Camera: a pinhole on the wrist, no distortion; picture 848 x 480 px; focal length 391.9 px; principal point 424.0 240.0 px. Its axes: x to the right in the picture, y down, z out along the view. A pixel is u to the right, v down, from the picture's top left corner.
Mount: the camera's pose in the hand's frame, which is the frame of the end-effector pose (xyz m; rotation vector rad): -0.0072 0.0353 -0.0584 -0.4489 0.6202 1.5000
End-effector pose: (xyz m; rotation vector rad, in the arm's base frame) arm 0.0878 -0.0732 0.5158 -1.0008 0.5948 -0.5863
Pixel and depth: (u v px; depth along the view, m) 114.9 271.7 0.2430
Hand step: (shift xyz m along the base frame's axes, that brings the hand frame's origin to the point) 0.1848 0.1620 0.0670
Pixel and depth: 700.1 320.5 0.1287
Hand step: 0.0071 0.0864 -0.1687
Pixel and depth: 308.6 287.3 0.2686
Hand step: 0.1587 0.1856 -0.0437
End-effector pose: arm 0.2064 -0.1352 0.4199 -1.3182 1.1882 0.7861
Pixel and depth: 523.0 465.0 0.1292
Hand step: -0.1495 0.0616 0.0185
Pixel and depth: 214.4 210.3 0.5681
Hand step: -0.0084 0.5532 -0.2224
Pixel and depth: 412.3 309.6 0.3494
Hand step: -0.2006 0.2602 -0.0735
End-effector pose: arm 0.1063 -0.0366 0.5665 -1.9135 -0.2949 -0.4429
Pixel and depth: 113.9 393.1 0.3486
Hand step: -0.0034 0.3520 -0.2139
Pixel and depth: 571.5 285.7 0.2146
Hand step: 0.0927 -0.0329 -0.2207
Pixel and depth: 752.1 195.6 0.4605
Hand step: 0.3304 -0.1876 -0.5015
